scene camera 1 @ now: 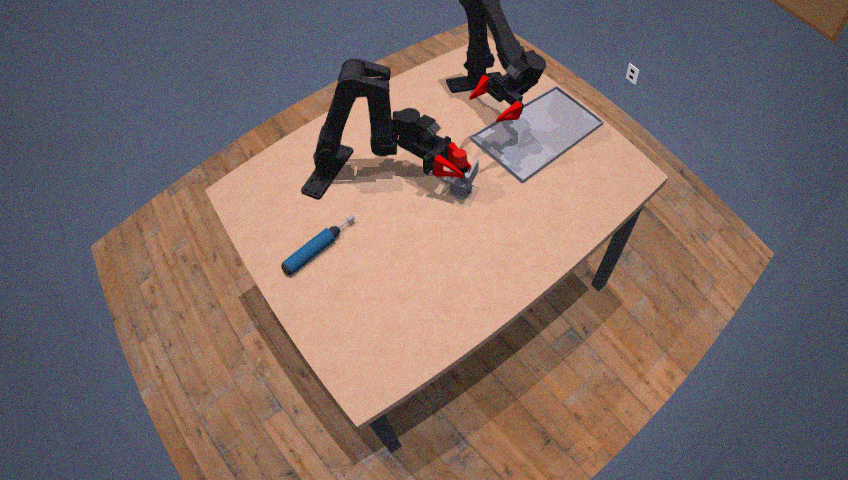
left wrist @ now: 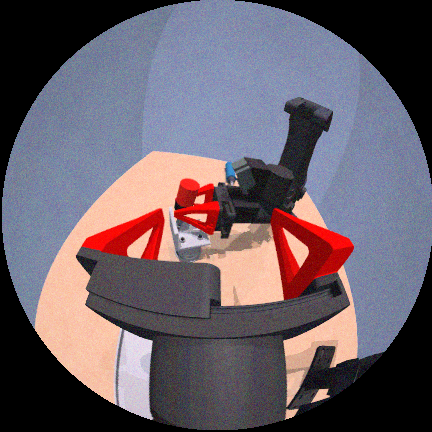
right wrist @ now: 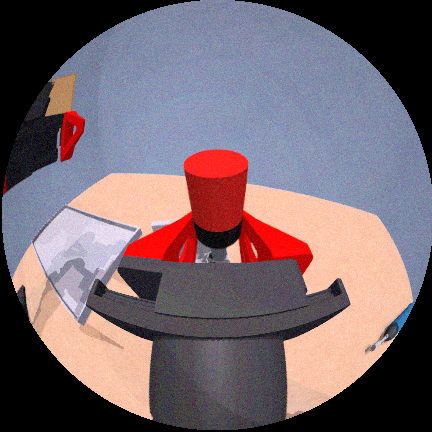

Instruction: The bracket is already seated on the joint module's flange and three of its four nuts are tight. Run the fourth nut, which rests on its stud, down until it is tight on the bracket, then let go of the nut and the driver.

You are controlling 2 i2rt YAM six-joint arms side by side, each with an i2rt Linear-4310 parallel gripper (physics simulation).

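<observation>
My right gripper is shut on the red driver, which stands upright over the bracket. The light grey bracket sits on the grey joint module on the table. Dark nuts show on the bracket's near part in the left wrist view. The driver's lower end and the fourth nut are hidden behind the fingers, so I cannot tell how the nut sits. My left gripper is open and empty, raised beside the tray, well apart from the bracket.
A blue screwdriver-like tool lies on the table at the picture's left. A grey rectangular tray lies to the right of the bracket, partly under the left gripper.
</observation>
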